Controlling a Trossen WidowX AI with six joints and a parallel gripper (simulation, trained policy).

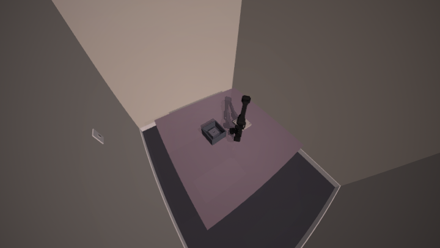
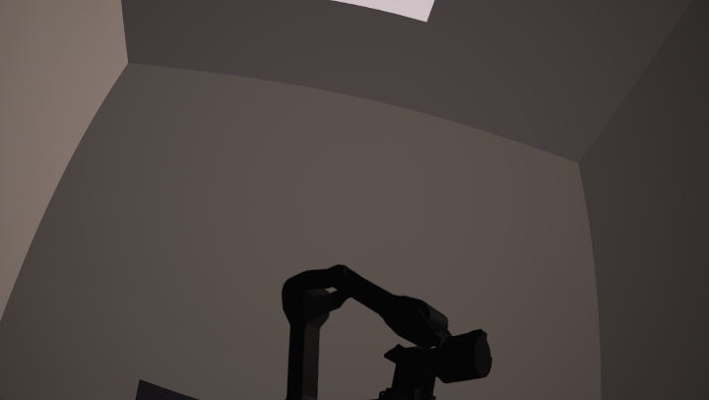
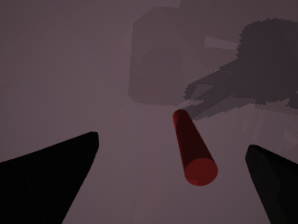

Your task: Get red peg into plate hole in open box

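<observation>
The red peg lies 1 cm to the right of my gripper tip and 1 cm below it. Also, from my gripper tip: plate 17 cm ahead, 17 cm to the right, 1 cm below; then grey box 17 cm ahead, 17 cm to the right, 2 cm below.
</observation>
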